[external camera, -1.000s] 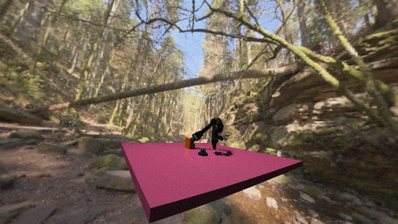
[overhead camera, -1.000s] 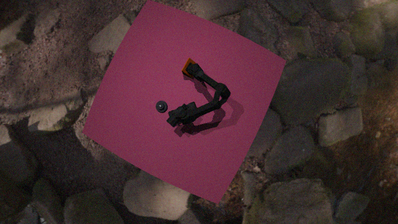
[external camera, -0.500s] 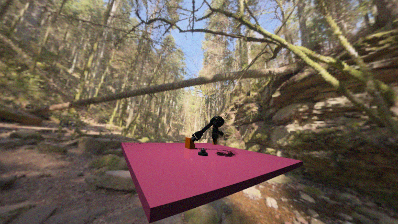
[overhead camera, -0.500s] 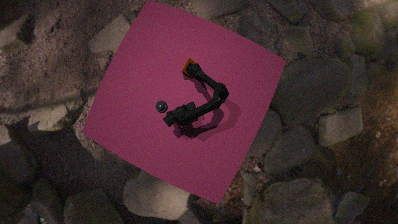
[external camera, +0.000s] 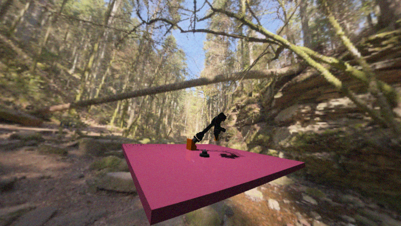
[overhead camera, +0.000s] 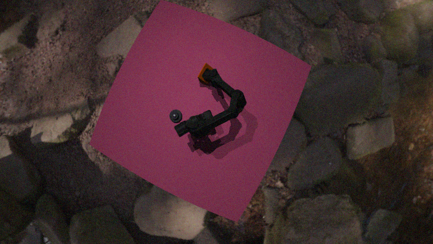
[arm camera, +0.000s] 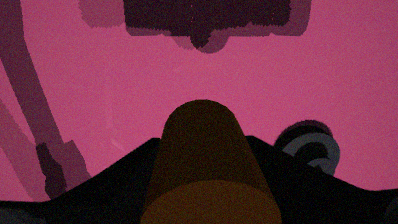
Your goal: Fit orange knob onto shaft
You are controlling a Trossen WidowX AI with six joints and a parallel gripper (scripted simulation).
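My gripper tip is 160 mm to the left of the pedestal, 110 mm above it and 50 mm short of it. Also, from my gripper tip: orange knob 40 mm above.
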